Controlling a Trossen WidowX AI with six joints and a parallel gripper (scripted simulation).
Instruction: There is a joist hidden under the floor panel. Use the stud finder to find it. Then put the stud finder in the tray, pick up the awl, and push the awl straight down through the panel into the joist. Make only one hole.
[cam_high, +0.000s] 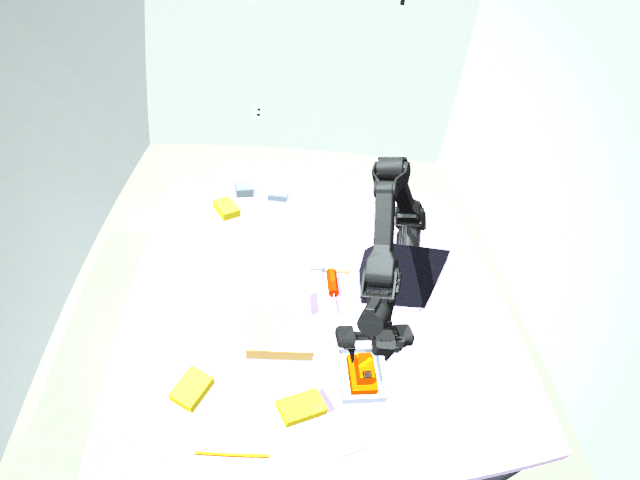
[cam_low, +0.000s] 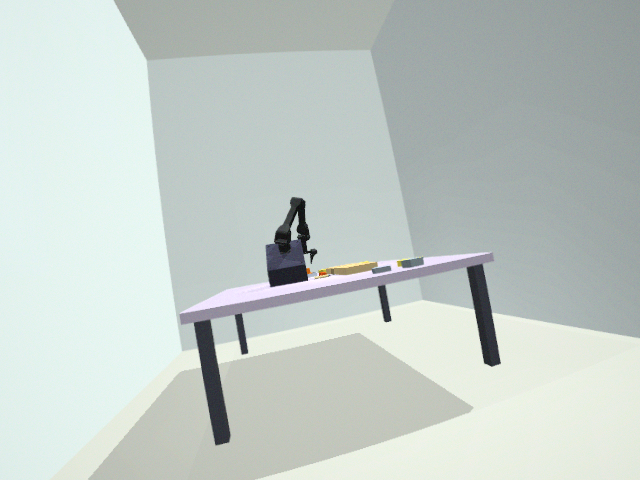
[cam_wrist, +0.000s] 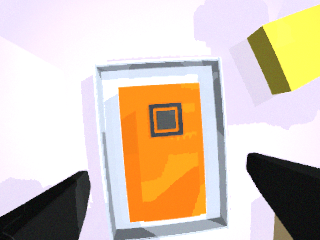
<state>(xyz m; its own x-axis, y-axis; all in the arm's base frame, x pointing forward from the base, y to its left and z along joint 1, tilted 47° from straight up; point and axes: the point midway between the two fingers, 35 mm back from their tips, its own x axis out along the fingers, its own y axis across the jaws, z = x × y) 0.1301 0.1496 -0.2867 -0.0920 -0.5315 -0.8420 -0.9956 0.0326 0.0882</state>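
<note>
My gripper tip is now 30 mm to the right of the square indicator light and 30 mm above it. From my gripper tip the other things lie so: pale tray (80 mm below); then orange-handled tool (60 mm ahead, 280 mm to the right, 80 mm below); then orange stud finder (10 mm to the left, 40 mm below).
</note>
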